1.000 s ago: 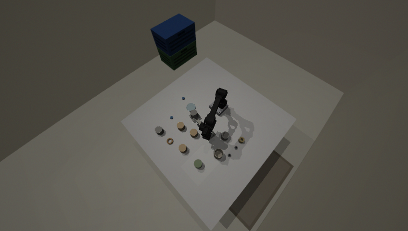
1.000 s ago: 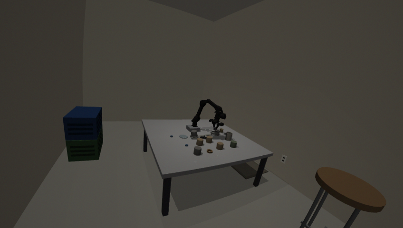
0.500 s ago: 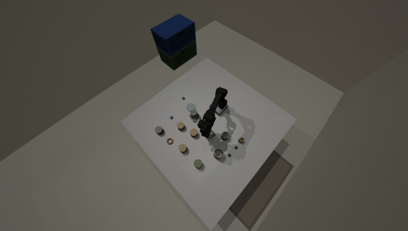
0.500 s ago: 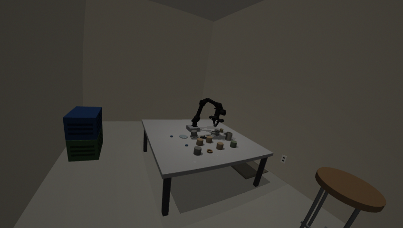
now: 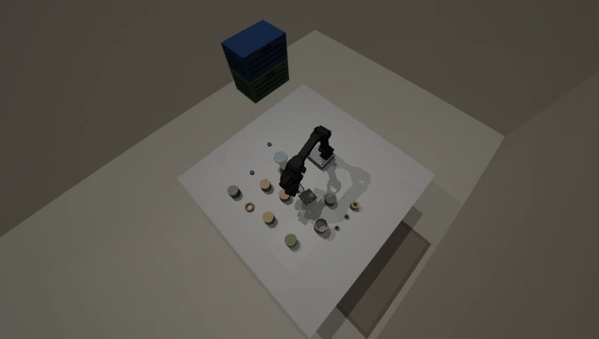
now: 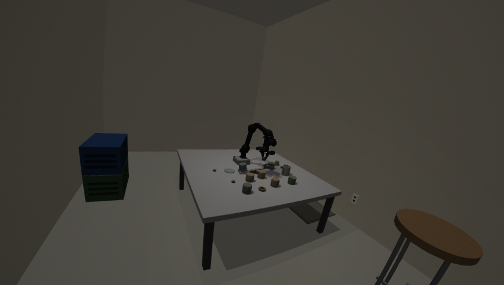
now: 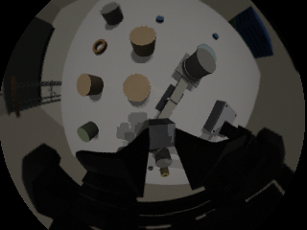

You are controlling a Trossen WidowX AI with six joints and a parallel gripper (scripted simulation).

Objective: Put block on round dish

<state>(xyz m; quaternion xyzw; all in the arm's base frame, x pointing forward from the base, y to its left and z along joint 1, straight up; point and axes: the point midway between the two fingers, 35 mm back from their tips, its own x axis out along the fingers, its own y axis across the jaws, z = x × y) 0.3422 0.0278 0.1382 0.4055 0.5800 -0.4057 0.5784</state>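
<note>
Now: gripper tip 130 mm above the balance, 40 mm to the left of it and 40 mm past it.
</note>
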